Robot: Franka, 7 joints.
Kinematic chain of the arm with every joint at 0, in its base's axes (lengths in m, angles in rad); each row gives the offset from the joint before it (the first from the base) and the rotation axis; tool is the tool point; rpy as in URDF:
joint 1: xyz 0 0 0.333 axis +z
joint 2: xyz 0 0 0 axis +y
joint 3: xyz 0 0 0.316 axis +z
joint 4: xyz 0.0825 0 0 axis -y
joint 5: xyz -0.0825 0 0.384 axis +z
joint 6: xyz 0 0 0 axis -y
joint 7: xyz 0.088 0 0 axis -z
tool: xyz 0 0 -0.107 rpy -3.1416 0 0
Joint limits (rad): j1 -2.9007..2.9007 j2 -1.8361..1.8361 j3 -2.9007..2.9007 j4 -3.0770..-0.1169 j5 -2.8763..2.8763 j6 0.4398..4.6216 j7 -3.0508..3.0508
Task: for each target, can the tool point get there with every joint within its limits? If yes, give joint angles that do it. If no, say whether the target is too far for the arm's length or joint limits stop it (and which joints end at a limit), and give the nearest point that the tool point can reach.
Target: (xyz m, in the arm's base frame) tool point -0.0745 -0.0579 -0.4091
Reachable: no: joint limits stop it (at a limit: joint 2) | nearest point -0.0937 -0.0728 -0.3346 | short by 0.078 m
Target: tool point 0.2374 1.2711 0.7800
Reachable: no: too far | nearest point 0.1489 0.7970 0.6133 | short by 0.510 m
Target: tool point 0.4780 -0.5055 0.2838
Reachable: yes | joints 1.4012 -1.1908 -1.9916 -1.5462 0.8175 2.0006 2.5742
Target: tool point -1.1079 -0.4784 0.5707
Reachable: no: too far | nearest point -0.7728 -0.3337 0.4988 | short by 0.372 m
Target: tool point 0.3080 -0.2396 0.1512
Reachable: yes | joints -1.0086 0.3924 0.5132 -2.4309 2.1040 3.2440 1.0383
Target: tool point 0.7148 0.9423 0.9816
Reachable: no: too far | nearest point 0.4546 0.5993 0.7455 | short by 0.491 m
